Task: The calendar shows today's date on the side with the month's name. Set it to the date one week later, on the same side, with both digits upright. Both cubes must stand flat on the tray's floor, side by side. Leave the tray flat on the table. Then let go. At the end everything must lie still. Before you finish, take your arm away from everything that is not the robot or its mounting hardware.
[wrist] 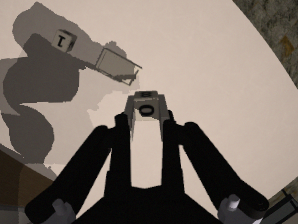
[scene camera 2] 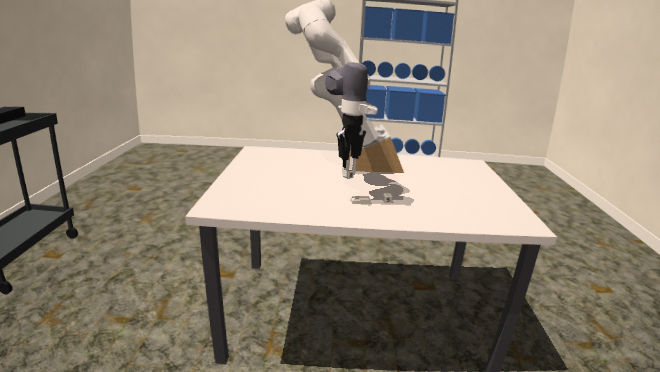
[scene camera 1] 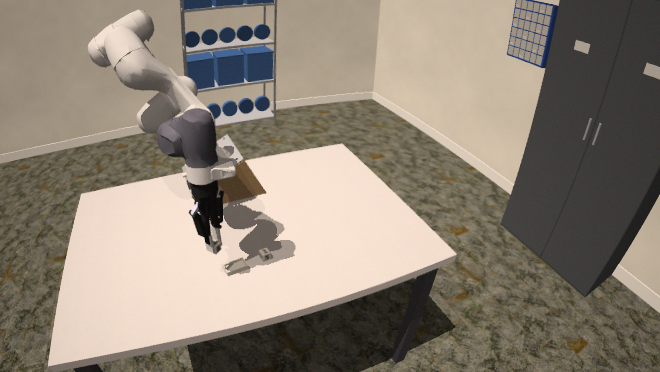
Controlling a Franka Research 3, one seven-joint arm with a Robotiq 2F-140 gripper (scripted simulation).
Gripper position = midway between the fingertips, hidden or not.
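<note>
I find my gripper (scene camera 1: pixel 214 247) in view, and the wrist view shows my gripper (wrist: pixel 146 104) too, as does scene camera 2, where I see the gripper (scene camera 2: pixel 348 174). A grey tray (wrist: pixel 110 64) is there for me to see as well.
</note>
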